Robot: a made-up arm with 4 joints. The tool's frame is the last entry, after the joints.
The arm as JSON. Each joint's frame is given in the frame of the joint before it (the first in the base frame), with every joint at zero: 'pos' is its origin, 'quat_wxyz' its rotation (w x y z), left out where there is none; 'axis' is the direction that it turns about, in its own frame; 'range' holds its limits. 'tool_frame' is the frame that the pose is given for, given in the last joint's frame.
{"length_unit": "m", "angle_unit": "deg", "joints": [
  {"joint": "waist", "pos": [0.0, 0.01, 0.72], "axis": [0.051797, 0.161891, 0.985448], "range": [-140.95, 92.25]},
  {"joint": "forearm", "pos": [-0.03, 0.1, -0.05], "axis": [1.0, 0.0, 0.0], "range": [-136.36, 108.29]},
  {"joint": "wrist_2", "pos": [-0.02, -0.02, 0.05], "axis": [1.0, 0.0, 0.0], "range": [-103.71, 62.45]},
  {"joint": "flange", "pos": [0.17, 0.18, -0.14], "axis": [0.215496, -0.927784, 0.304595], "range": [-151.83, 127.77]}
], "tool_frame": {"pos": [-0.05, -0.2, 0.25], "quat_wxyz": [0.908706, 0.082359, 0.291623, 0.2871]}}
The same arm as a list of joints. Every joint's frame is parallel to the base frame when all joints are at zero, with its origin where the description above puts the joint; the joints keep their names.
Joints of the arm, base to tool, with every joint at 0 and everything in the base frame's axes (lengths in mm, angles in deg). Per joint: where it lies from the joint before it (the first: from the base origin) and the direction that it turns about. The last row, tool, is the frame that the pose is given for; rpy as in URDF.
waist: axis 0.051802 0.161907 0.985445 origin 0 10 720
forearm: axis +x origin -30 100 -50
wrist_2: axis +x origin -20 -20 50
flange: axis 0.215496 -0.927784 0.304595 origin 170 180 -140
tool: origin -50 -200 250 rpy 21.23 28.86 40.59
Joint limits (deg, base to tool): -140.95..92.25 -136.36..108.29 -103.71..62.45 -151.83..127.77

